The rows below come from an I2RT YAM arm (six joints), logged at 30 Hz.
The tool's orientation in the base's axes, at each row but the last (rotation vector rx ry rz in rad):
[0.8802 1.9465 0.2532]
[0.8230 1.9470 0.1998]
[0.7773 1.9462 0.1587]
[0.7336 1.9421 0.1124]
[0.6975 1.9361 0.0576]
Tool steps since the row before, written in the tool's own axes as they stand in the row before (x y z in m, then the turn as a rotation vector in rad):
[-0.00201 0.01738 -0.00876 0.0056 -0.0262 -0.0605]
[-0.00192 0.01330 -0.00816 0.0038 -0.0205 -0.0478]
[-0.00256 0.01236 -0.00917 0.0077 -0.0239 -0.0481]
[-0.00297 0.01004 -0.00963 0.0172 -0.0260 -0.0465]
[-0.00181 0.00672 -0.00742 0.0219 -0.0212 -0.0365]
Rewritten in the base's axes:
[0.00155 0.01270 0.01480 -0.0643 -0.0044 0.0148]
[-0.00011 0.01050 0.01170 -0.0506 -0.0037 0.0122]
[-0.00137 0.01018 0.01174 -0.0535 -0.0040 0.0080]
[-0.00279 0.00879 0.01083 -0.0560 -0.0010 -0.0011]
[-0.00274 0.00662 0.00722 -0.0468 0.0027 -0.0080]

